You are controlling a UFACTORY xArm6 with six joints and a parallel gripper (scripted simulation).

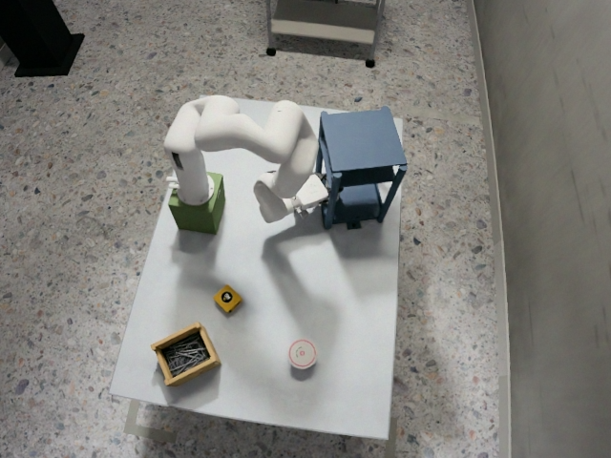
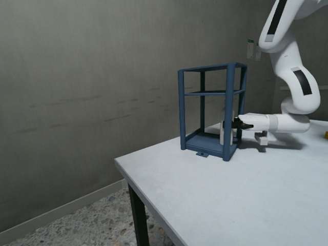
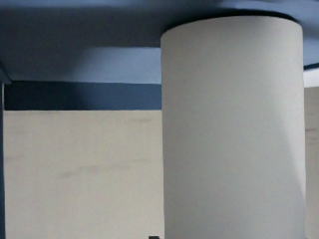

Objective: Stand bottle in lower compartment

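My gripper is now 6 cm short of the blue shelving unit, 1 cm to the right of it and 6 cm below it. The rest, counted from my hand: white round container: 10 cm behind, 59 cm to the right, 9 cm below.
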